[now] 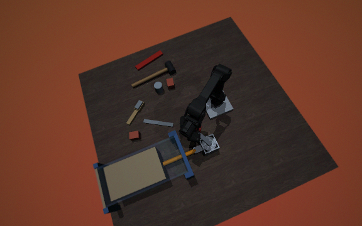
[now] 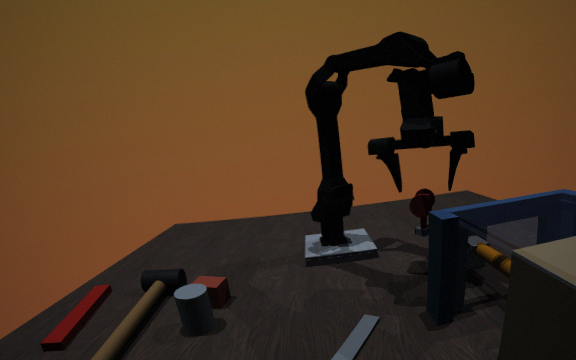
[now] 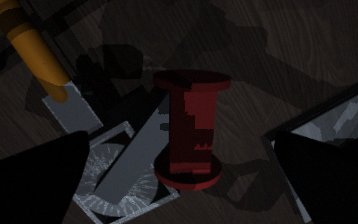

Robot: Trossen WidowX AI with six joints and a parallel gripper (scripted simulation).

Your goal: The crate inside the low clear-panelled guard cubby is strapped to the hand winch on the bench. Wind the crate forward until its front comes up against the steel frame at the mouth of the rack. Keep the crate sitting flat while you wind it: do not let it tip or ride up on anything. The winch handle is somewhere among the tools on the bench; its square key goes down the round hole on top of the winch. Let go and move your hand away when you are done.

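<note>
My gripper tip is 40 mm above the red knob. Also, from my gripper tip: blue steel frame (120 mm ahead, 80 mm to the left, 60 mm below); then winch (50 mm behind, 80 mm to the left, 140 mm below); then winch handle (20 mm behind, 30 mm to the left, 60 mm below).
</note>
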